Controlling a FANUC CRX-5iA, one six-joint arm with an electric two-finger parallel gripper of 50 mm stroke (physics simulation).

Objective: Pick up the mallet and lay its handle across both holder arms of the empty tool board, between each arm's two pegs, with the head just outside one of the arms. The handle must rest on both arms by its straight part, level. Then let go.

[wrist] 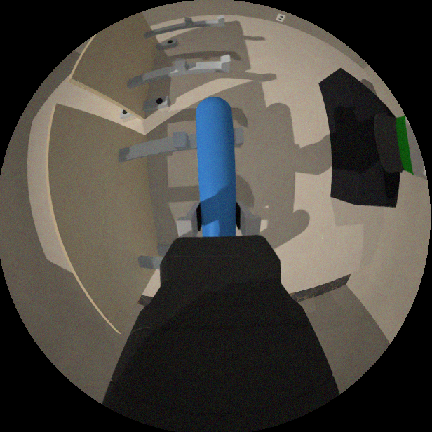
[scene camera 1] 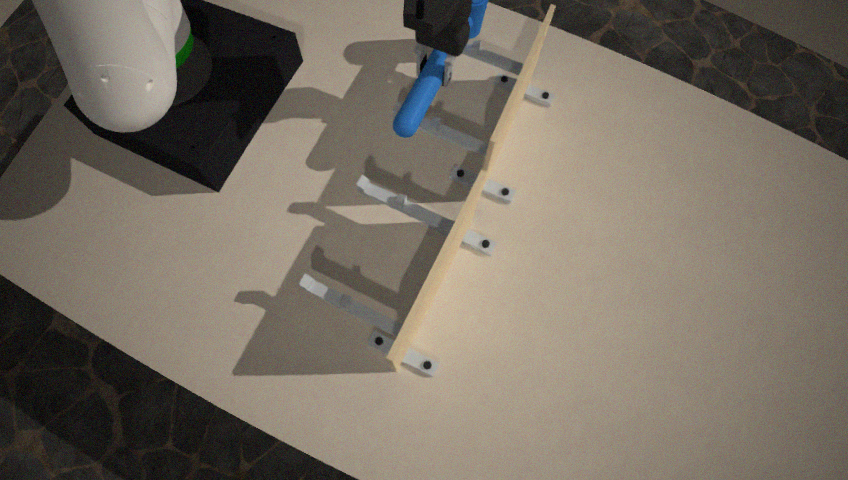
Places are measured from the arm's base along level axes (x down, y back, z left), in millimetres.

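Pixels of known places: gripper, between the fingertips: (scene camera 1: pixel 434 76).
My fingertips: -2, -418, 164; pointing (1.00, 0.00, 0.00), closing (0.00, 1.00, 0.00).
Note:
Behind a point stands the place of what it marks, as x, y, z.
The blue mallet's handle (scene camera 1: pixel 415 107) {-33, -423, 79} (wrist: pixel 215 150) lies across the arms of the far tool board (scene camera 1: pixel 523 77) {-106, -557, 147} (wrist: pixel 100 190); whether it touches them is hard to tell. Part of its blue head (scene camera 1: pixel 477 17) {-27, -440, 291} shows behind the gripper in the scene view; the gripper body hides the head in the wrist view. My gripper (scene camera 1: pixel 435 69) {-2, -418, 164} (wrist: pixel 218 210) is shut on the handle, one finger on each side. The empty tool board (scene camera 1: pixel 431 288) {-56, -558, -167} (wrist: pixel 112 70) stands upright, with a nearer-to-mallet arm (scene camera 1: pixel 419 210) {14, -490, -52} (wrist: pixel 200 68) and an outer arm (scene camera 1: pixel 357 309) {14, -473, -222} (wrist: pixel 172 28).
The far board's inner arm (scene camera 1: pixel 461 137) {3, -501, 81} (wrist: pixel 157 147) passes under the handle. Its outer arm (scene camera 1: pixel 496 58) {3, -495, 248} (wrist: pixel 150 262) is partly hidden. Bolted feet stand behind both boards. The robot's black base plate (scene camera 1: pixel 249 77) {6, -136, 45} (wrist: pixel 355 175) is on the arms' open side.

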